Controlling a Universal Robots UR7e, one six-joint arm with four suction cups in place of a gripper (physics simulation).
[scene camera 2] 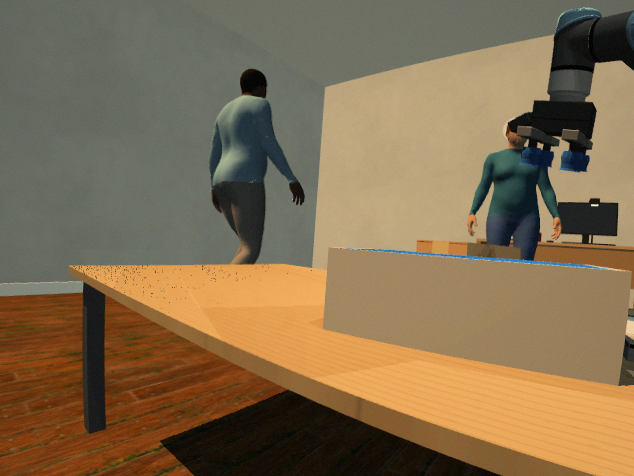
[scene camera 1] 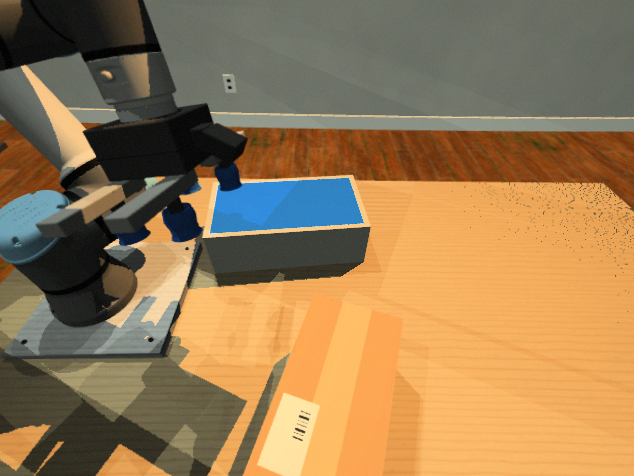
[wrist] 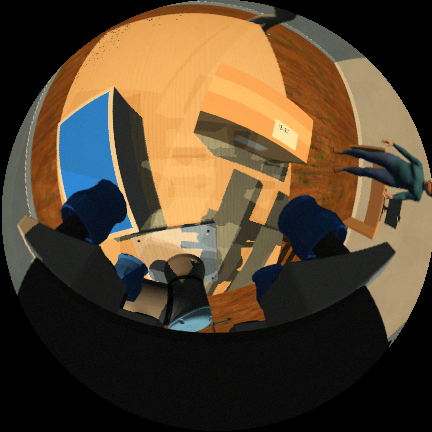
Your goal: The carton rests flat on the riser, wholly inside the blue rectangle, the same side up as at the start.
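Note:
There's a riser (scene camera 2: 562, 319) resting on the table, and a carton (scene camera 1: 333, 403) rests on the table too. You can also see the riser (scene camera 1: 265, 224), and again the riser (wrist: 93, 141). As for the carton (scene camera 2: 427, 246), there's another look at the carton (wrist: 239, 109) as well. My suction head (scene camera 1: 183, 226) carries nothing, and you'd also find the suction head (scene camera 2: 531, 156) and once more the suction head (wrist: 304, 222).

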